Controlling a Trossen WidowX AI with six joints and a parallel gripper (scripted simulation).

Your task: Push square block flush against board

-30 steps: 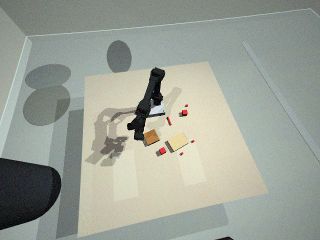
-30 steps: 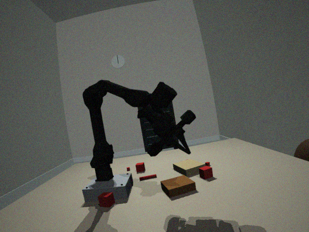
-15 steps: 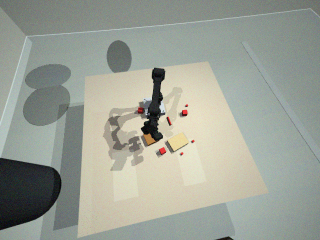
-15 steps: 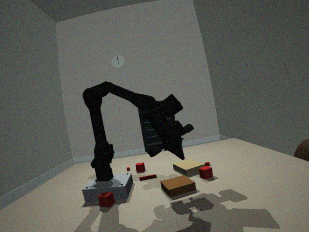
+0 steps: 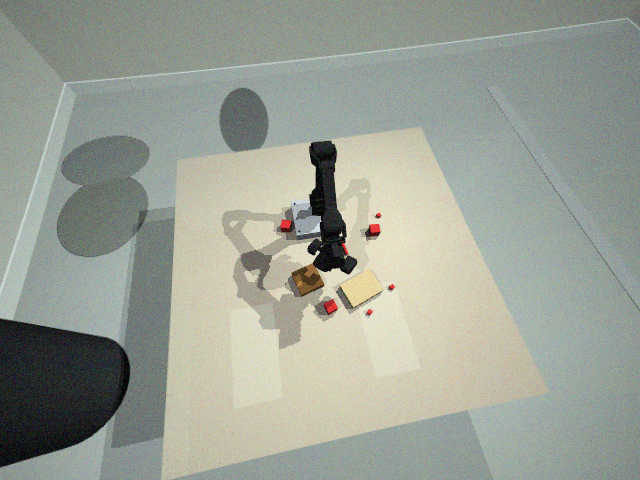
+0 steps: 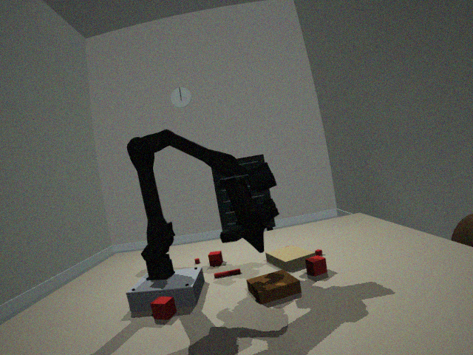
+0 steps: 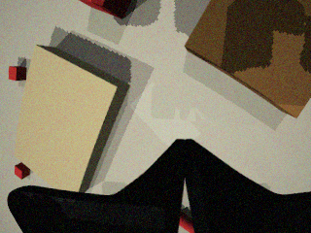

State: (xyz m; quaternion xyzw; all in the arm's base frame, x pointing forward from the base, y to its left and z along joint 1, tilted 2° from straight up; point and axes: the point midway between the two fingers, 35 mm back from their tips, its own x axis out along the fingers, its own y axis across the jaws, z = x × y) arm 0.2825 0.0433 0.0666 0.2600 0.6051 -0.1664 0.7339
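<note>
My gripper tip is now 120 mm past the red stick, 70 mm above it and 60 mm to the right of it. Round my gripper tip: orange-brown square block (100 mm to the right, 60 mm below, 30 mm ahead); then pale yellow board (120 mm to the left, 70 mm ahead, 60 mm below).
</note>
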